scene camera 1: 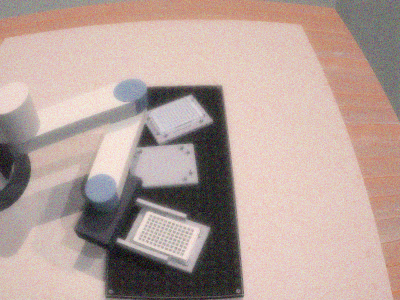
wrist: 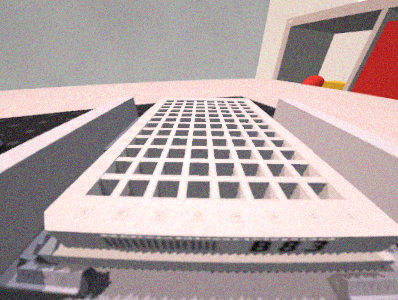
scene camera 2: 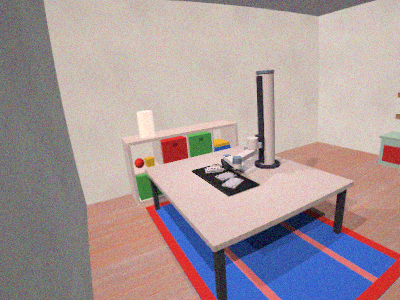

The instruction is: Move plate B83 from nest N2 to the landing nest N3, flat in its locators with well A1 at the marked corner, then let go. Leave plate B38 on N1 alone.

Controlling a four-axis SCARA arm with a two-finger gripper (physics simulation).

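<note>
Plate B83 [scene camera 1: 168, 234] [wrist: 205, 212], cream with a grid of wells, sits on the grey nest at the front end of the black board, and looks flat. Its code and "B83" face the wrist camera. My gripper [scene camera 1: 177, 238] [wrist: 206, 111] is open, one finger along each long side of the plate, with narrow gaps between. The middle nest [scene camera 1: 167, 166] holds no plate; dark locators show at its corners. Plate B38 [scene camera 1: 179, 116], bluish grey, lies on the nest at the far end. Nest labels and the marked corner cannot be read.
The black board [scene camera 1: 220, 270] [scene camera 2: 245, 188] lies on the pale table [scene camera 1: 285, 150] [scene camera 2: 215, 220]. The arm's forearm [scene camera 1: 115, 150] passes beside the middle nest. The arm's column [scene camera 2: 268, 115] stands behind the board. A shelf unit [scene camera 2: 180, 131] stands beyond the table.
</note>
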